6 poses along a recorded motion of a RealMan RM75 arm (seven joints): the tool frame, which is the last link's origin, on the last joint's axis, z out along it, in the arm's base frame.
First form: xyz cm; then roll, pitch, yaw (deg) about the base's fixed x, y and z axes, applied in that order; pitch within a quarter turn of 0, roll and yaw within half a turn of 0.
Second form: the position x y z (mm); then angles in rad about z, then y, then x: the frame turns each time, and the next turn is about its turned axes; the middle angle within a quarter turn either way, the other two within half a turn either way. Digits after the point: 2 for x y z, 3 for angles.
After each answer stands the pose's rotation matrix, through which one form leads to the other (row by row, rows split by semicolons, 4 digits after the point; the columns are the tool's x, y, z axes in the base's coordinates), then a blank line. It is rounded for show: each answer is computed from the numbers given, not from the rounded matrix.
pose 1, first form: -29.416 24.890 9.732 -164.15 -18.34 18.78
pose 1, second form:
-294.16 248.90 97.32 0.328 -0.320 -2.865
0.8987 0.3911 0.1987; 0.3056 -0.8831 0.3560; 0.3147 -0.2592 -0.9131

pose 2, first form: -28.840 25.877 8.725 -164.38 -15.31 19.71
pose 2, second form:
-288.40 258.77 87.25 0.344 -0.267 -2.869
0.9080 0.3917 0.1486; 0.3253 -0.8827 0.3392; 0.2640 -0.2597 -0.9289

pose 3, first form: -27.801 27.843 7.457 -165.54 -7.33 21.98
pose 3, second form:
-278.01 278.43 74.57 0.384 -0.128 -2.889
0.9197 0.3920 0.0211; 0.3712 -0.8860 0.2778; 0.1276 -0.2477 -0.9604

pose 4, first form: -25.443 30.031 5.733 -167.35 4.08 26.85
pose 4, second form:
-254.43 300.31 57.33 0.469 0.071 -2.921
0.8899 0.4268 -0.1608; 0.4505 -0.8776 0.1640; -0.0711 -0.2184 -0.9733

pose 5, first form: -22.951 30.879 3.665 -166.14 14.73 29.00
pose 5, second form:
-229.51 308.79 36.65 0.506 0.257 -2.900
0.8459 0.4174 -0.3320; 0.4689 -0.8787 0.0898; -0.2543 -0.2317 -0.9390

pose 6, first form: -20.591 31.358 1.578 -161.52 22.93 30.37
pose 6, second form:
-205.91 313.58 15.78 0.530 0.400 -2.819
0.7946 0.3730 -0.4791; 0.4656 -0.8807 0.0867; -0.3896 -0.2919 -0.8735

